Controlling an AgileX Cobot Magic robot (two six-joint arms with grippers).
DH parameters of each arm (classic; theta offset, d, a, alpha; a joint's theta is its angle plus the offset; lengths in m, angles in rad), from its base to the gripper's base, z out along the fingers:
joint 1: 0 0.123 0 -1.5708
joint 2: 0.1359 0 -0.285 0
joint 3: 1.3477 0 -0.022 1.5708
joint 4: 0 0.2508 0 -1.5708
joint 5: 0 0 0.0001 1.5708
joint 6: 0 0.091 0 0
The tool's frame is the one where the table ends.
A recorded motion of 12 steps. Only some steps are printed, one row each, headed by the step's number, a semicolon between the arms.
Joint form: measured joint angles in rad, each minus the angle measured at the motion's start. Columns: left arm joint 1, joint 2, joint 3, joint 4, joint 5, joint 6; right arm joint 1, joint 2, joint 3, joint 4, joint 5, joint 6.
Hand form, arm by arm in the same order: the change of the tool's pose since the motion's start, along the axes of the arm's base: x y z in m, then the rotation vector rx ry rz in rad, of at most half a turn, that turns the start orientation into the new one. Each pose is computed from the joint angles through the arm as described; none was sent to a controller.
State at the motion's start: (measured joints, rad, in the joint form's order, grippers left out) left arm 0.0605 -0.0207 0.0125 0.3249 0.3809 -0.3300; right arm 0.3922 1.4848 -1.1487 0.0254 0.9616 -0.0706
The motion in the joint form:
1: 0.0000 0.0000 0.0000 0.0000 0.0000 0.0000; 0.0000 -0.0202 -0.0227 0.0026 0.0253 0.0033
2: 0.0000 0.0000 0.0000 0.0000 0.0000 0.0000; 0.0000 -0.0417 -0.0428 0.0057 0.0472 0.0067
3: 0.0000 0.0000 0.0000 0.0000 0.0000 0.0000; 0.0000 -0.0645 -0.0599 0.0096 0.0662 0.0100
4: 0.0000 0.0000 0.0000 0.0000 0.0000 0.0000; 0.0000 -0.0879 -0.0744 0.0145 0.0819 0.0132
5: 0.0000 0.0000 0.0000 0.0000 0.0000 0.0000; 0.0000 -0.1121 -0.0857 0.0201 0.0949 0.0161
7: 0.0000 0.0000 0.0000 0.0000 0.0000 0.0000; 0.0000 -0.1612 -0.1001 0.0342 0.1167 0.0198
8: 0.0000 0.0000 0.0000 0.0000 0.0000 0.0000; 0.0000 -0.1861 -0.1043 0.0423 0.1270 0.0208
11: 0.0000 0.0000 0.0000 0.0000 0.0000 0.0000; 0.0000 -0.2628 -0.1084 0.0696 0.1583 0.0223
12: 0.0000 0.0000 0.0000 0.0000 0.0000 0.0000; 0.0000 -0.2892 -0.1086 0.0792 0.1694 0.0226
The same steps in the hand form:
1: 0.0000 0.0000 0.0000 0.0000 0.0000 0.0000; -0.0026 -0.0008 0.0115 0.0103 -0.0147 -0.0030
2: 0.0000 0.0000 0.0000 0.0000 0.0000 0.0000; -0.0059 -0.0019 0.0227 0.0219 -0.0312 -0.0061
3: 0.0000 0.0000 0.0000 0.0000 0.0000 0.0000; -0.0099 -0.0032 0.0335 0.0347 -0.0484 -0.0091
4: 0.0000 0.0000 0.0000 0.0000 0.0000 0.0000; -0.0144 -0.0046 0.0437 0.0490 -0.0664 -0.0119
5: 0.0000 0.0000 0.0000 0.0000 0.0000 0.0000; -0.0194 -0.0062 0.0532 0.0639 -0.0844 -0.0144
7: 0.0000 0.0000 0.0000 0.0000 0.0000 0.0000; -0.0306 -0.0095 0.0698 0.0946 -0.1166 -0.0171
8: 0.0000 0.0000 0.0000 0.0000 0.0000 0.0000; -0.0368 -0.0114 0.0771 0.1098 -0.1306 -0.0173
11: 0.0000 0.0000 0.0000 0.0000 0.0000 0.0000; -0.0572 -0.0173 0.0958 0.1549 -0.1651 -0.0148
12: 0.0000 0.0000 0.0000 0.0000 0.0000 0.0000; -0.0646 -0.0195 0.1015 0.1699 -0.1756 -0.0131

